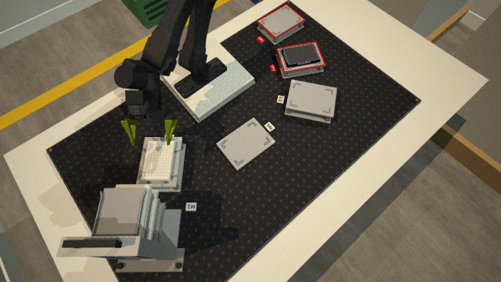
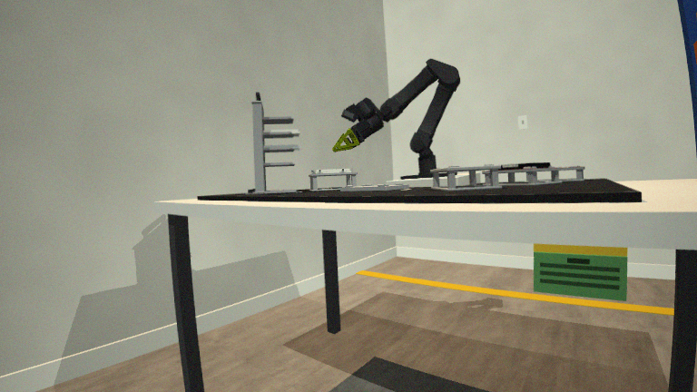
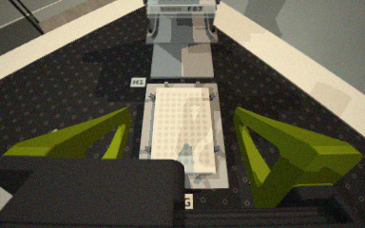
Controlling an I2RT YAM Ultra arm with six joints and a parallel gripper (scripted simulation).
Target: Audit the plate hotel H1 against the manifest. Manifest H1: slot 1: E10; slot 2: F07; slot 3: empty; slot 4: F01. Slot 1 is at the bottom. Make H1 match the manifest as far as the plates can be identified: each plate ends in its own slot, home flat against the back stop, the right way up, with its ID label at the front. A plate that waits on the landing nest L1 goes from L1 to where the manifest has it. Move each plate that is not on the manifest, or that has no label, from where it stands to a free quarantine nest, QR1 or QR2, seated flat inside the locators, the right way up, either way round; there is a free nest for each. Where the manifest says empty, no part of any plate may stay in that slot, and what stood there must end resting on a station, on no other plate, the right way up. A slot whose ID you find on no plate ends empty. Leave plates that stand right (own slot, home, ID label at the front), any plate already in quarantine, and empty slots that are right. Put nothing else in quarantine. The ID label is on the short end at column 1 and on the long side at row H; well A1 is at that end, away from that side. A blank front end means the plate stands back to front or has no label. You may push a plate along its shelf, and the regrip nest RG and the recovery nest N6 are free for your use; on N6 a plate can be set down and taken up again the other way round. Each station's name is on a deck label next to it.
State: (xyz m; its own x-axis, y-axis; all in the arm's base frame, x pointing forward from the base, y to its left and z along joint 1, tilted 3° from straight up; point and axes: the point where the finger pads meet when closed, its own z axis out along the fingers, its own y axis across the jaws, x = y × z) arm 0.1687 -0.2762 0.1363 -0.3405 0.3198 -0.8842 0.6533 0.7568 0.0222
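Now: hand 9 cm above the white well plate, 2 cm short of it and 1 cm to the left of it. Round my hand: regrip nest: 10 cm below, 2 cm ahead, 1 cm to the right; H1 deck label: 18 cm ahead, 15 cm below, 2 cm to the right; plate hotel H1: 21 cm ahead, 18 cm to the right.
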